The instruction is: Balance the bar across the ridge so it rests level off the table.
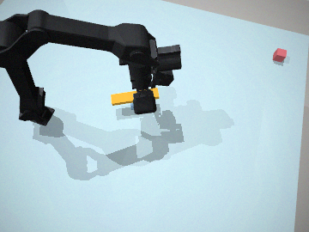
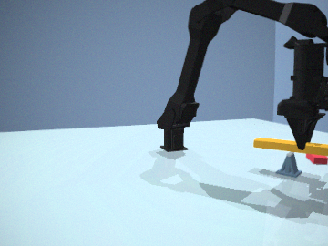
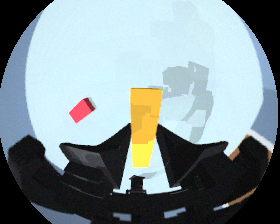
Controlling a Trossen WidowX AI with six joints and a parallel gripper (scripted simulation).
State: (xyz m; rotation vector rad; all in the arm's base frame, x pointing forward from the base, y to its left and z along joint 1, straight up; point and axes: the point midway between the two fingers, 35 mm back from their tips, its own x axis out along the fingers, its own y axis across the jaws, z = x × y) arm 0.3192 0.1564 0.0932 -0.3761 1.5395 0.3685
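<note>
My gripper tip is now 20 mm past the orange bar and 10 mm to the left of it. Also, from my gripper tip: ridge: 20 mm behind, 10 mm to the right, 20 mm below; flat red block: 60 mm behind, 130 mm to the left, 50 mm below; small red cube: 420 mm ahead, 340 mm to the left, 40 mm below.
</note>
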